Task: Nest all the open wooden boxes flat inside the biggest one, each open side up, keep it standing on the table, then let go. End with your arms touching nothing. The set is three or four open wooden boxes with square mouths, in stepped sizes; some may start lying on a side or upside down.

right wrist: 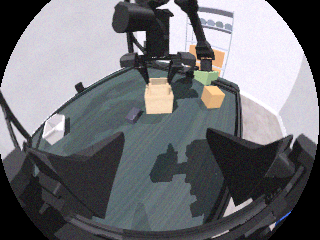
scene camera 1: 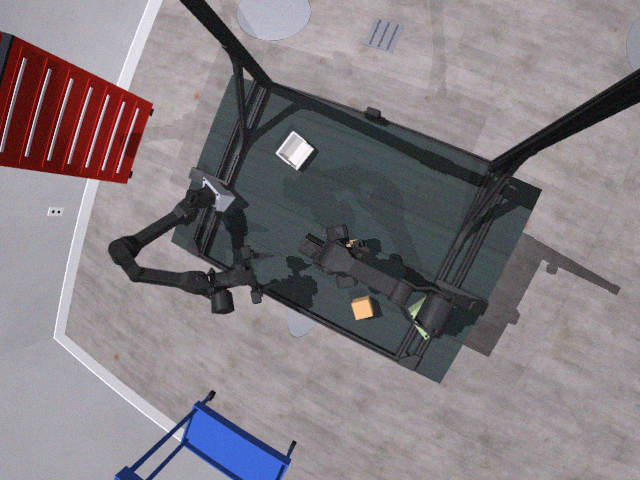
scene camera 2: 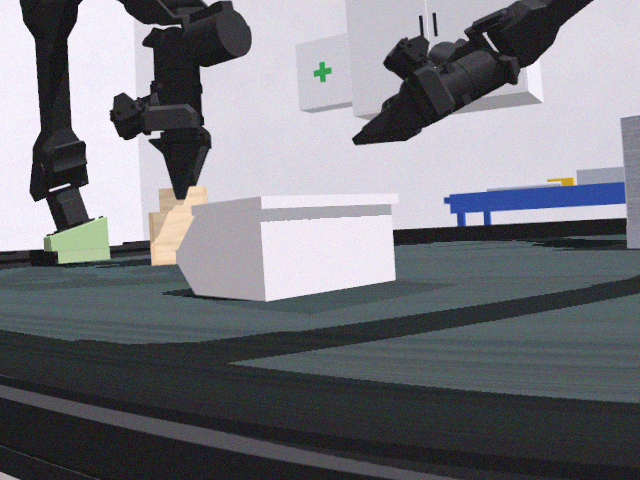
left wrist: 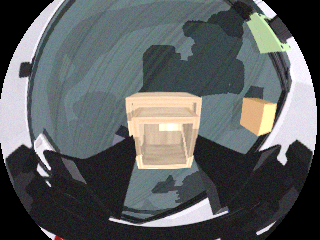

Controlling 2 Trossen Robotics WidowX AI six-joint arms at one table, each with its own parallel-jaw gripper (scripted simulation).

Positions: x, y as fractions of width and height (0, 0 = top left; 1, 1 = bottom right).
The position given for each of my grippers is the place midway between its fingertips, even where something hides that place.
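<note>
My left gripper (scene camera 2: 0.29, 0.42) is there for me, and the left wrist view shows my left gripper too (left wrist: 0.51, 0.58). Then there's my right gripper (scene camera 2: 0.56, 0.29), and I can also see my right gripper in the right wrist view (right wrist: 0.52, 0.56). I see a white bin (scene camera 2: 0.41, 0.52) as well, and scene camera 1 shows the white bin too (scene camera 1: 0.46, 0.31).
</note>
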